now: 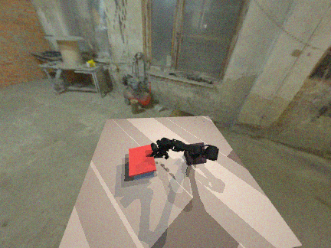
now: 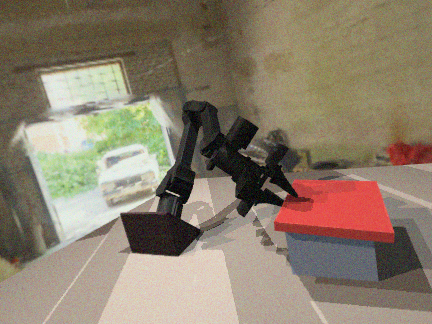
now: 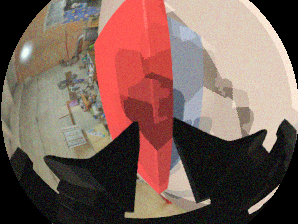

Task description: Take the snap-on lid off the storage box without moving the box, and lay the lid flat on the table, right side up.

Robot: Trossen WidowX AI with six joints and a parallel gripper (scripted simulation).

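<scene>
Now: gripper tip 8 cm short of the red lid. Round my gripper tip: storage box: 7 cm ahead, 6 cm below.
</scene>
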